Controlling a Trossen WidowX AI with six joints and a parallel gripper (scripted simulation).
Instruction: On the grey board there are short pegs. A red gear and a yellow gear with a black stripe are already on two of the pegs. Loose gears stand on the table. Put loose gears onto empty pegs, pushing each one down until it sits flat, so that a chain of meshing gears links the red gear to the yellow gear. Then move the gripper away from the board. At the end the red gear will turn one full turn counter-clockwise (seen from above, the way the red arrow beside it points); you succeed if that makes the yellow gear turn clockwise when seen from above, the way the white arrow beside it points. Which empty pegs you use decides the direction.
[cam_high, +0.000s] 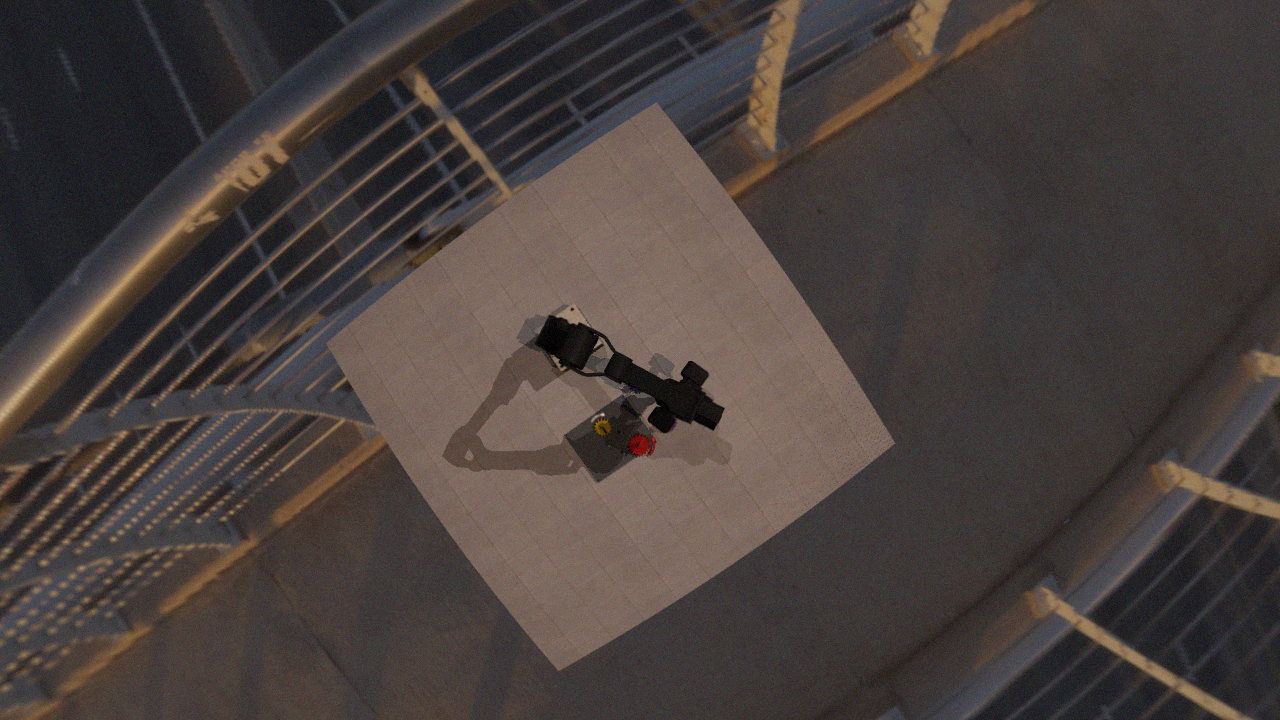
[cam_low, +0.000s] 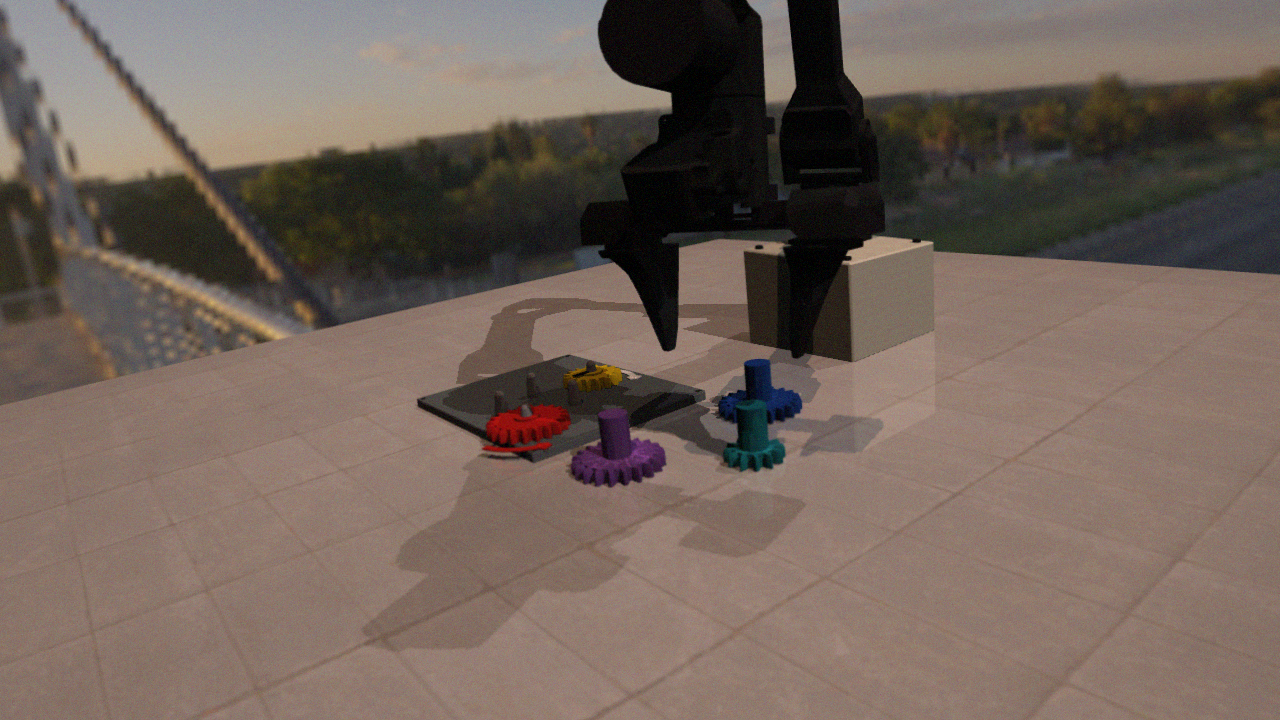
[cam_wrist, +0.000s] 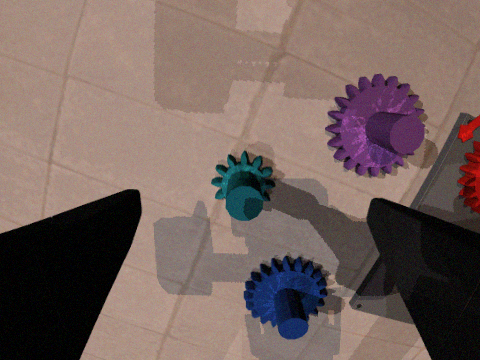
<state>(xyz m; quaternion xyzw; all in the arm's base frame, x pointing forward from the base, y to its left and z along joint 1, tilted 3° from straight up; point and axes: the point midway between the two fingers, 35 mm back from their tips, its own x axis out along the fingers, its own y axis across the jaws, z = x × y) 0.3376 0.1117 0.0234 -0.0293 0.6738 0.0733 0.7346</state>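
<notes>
Now: the teal gear 20 mm behind my gripper tip and 60 mm below it. Round my gripper tip: blue gear 100 mm behind, 50 mm to the right, 60 mm below; then purple gear 40 mm ahead, 80 mm to the right, 60 mm below; then red arrow 60 mm ahead, 160 mm to the right, 70 mm below.
</notes>
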